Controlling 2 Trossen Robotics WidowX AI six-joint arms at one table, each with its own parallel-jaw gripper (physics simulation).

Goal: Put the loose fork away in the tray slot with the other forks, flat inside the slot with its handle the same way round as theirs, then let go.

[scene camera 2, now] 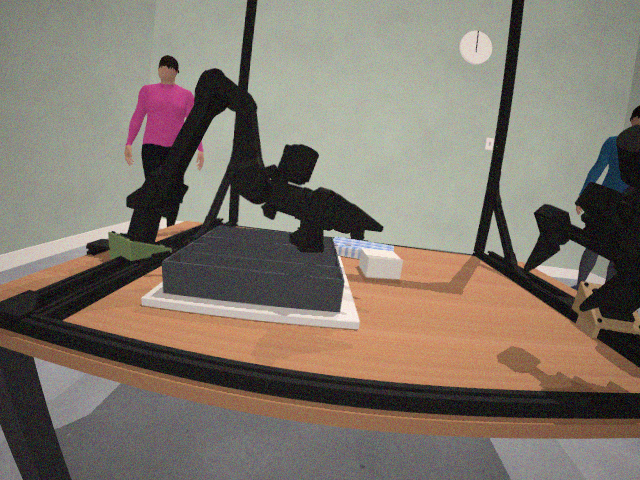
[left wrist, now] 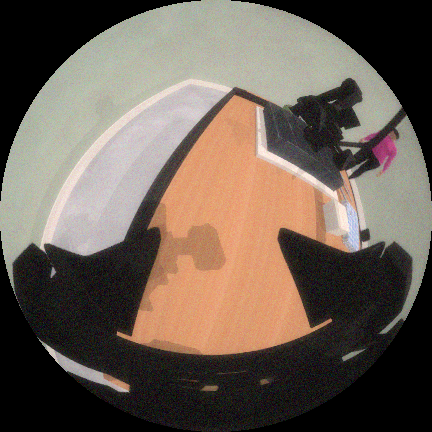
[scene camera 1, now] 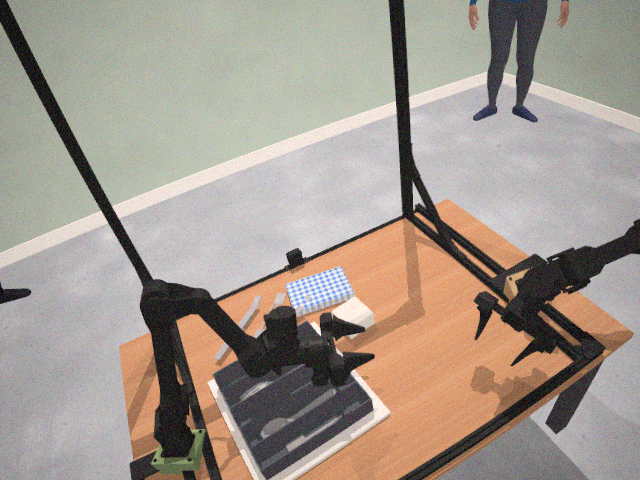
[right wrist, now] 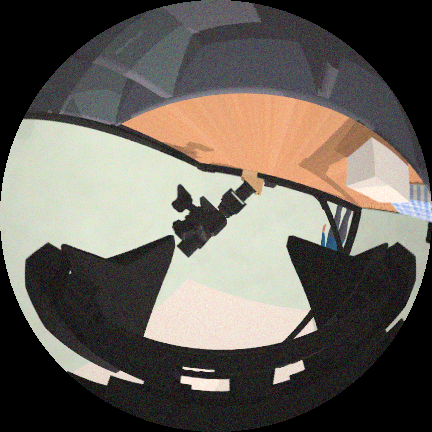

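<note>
Two slim pale pieces, one long (scene camera 1: pixel 251 311) and one shorter (scene camera 1: pixel 279 299), lie on the table behind the tray in scene camera 1; I cannot tell which is the loose fork. The dark slotted tray (scene camera 1: pixel 356 408) (scene camera 2: pixel 253 286) (left wrist: pixel 285 135) (right wrist: pixel 250 65) holds grey cutlery in several slots, among it a round-ended piece (scene camera 1: pixel 273 426); the forks' slot is not clear. My right gripper (scene camera 1: pixel 369 342) (right wrist: pixel 232 241) is open and empty above the tray's far right edge. My left gripper (scene camera 1: pixel 494 351) (left wrist: pixel 220 233) is open and empty above the right side of the table, far from the tray.
A white board (scene camera 1: pixel 381 412) (scene camera 2: pixel 248 316) lies under the tray. A white block (scene camera 1: pixel 354 315) (scene camera 2: pixel 381 263) (left wrist: pixel 336 217) (right wrist: pixel 377 170) and a blue checked block (scene camera 1: pixel 320 289) (left wrist: pixel 352 225) lie behind the tray, near my right gripper. Black frame rails edge the table.
</note>
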